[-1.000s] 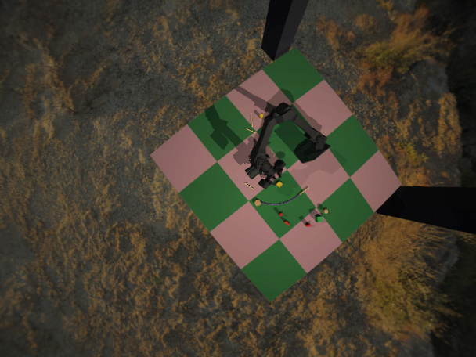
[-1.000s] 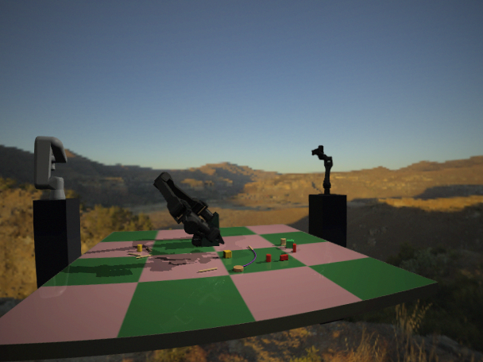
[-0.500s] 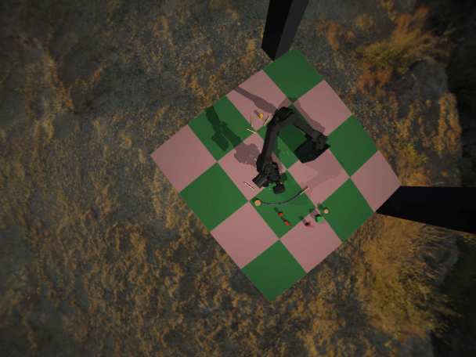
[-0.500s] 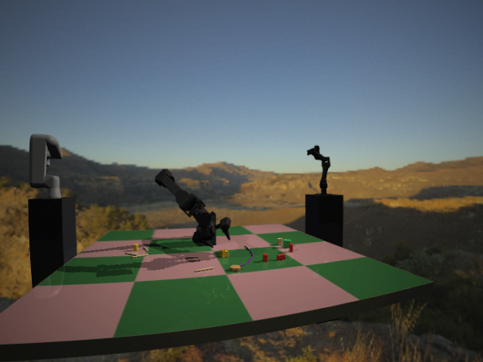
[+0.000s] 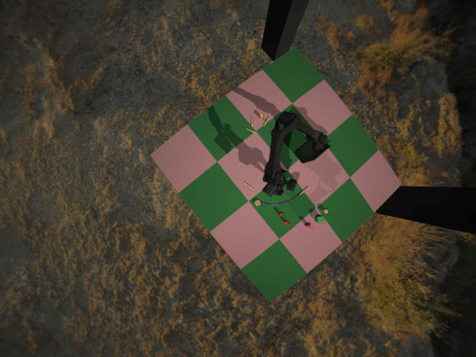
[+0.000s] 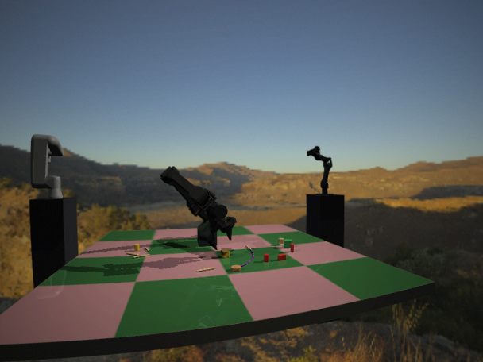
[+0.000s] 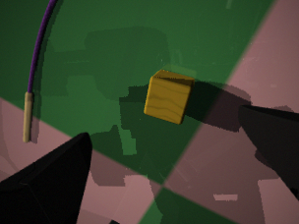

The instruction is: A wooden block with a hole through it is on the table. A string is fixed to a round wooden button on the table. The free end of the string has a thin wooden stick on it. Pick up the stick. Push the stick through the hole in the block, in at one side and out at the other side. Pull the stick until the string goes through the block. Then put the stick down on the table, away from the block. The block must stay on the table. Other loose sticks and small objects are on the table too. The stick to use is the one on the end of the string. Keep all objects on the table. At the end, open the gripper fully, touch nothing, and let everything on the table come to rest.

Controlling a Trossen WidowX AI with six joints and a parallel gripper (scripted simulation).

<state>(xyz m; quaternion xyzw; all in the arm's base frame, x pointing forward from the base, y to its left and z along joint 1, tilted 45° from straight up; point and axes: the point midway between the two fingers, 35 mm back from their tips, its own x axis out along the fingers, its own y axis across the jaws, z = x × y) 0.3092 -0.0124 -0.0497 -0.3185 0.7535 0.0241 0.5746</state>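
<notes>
The yellow wooden block is 10 mm to the left of my gripper tip and 40 mm below it. From my gripper tip the other things lie so: stick (100 mm behind, 150 mm to the left, 50 mm below); then red cylinder (110 mm ahead, 170 mm to the left, 40 mm below); then round wooden button (180 mm ahead, 20 mm to the left, 50 mm below).
</notes>
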